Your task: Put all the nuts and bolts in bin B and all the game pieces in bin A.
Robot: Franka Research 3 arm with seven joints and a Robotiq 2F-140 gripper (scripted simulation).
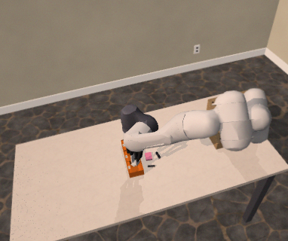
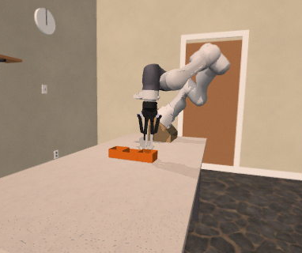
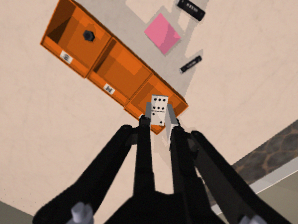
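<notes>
My gripper is now 30 mm above the white card. Also, from my hand: pink square: 100 mm below, 90 mm behind, 70 mm to the right; orange bin: 80 mm to the right, 80 mm below, 10 mm ahead; black bar: 140 mm behind, 100 mm below, 70 mm to the right.
</notes>
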